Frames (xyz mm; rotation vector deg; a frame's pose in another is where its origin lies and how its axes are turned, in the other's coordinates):
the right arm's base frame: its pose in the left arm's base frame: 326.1 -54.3 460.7 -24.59 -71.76 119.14
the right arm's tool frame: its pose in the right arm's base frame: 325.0 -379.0 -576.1 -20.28 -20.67 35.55
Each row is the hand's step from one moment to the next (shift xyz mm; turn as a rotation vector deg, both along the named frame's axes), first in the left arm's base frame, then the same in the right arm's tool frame.
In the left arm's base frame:
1: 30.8 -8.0 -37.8 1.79 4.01 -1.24
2: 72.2 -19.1 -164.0 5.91 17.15 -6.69
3: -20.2 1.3 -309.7 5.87 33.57 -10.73
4: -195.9 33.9 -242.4 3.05 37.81 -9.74
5: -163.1 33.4 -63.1 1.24 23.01 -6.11
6: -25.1 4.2 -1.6 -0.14 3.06 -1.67
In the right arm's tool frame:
1: -14.6 46.3 -9.3 -0.43 0.46 -4.52
2: -5.0 176.1 -38.1 0.29 2.66 -19.15
3: 138.7 270.3 -63.5 4.80 1.24 -35.38
4: 277.3 143.1 -30.5 7.72 -1.86 -38.35
5: 177.9 -6.6 0.2 5.33 -1.17 -23.21
6: 24.1 -8.0 2.7 1.32 0.51 -3.19

